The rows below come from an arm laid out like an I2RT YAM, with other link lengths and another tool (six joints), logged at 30 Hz.
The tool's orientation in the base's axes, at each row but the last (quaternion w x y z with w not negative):
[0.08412 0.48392 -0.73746 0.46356]
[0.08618 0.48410 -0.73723 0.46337]
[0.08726 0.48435 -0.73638 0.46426]
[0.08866 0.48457 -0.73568 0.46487]
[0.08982 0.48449 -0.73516 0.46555]
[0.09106 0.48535 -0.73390 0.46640]
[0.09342 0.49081 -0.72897 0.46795]
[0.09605 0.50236 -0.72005 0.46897]
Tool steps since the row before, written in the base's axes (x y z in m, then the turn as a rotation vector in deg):
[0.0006 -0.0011 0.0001 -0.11 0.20 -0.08]
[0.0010 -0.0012 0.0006 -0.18 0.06 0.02]
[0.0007 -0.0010 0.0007 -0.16 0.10 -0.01]
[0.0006 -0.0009 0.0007 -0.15 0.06 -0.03]
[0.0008 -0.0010 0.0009 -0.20 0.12 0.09]
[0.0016 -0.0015 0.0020 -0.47 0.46 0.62]
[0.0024 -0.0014 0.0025 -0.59 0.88 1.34]
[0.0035 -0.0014 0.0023 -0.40 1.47 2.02]
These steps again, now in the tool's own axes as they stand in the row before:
[0.0004 -0.0006 0.0010 -0.12 0.16 -0.14]
[0.0006 -0.0013 0.0009 0.07 0.14 -0.11]
[0.0007 -0.0011 0.0006 0.01 0.14 -0.12]
[0.0007 -0.0010 0.0005 0.02 0.14 -0.08]
[0.0007 -0.0013 0.0005 0.08 0.12 -0.21]
[0.0013 -0.0026 0.0006 0.32 0.05 -0.85]
[0.0012 -0.0035 0.0005 0.54 -0.25 -1.60]
[0.0006 -0.0043 0.0010 0.49 -0.76 -2.36]

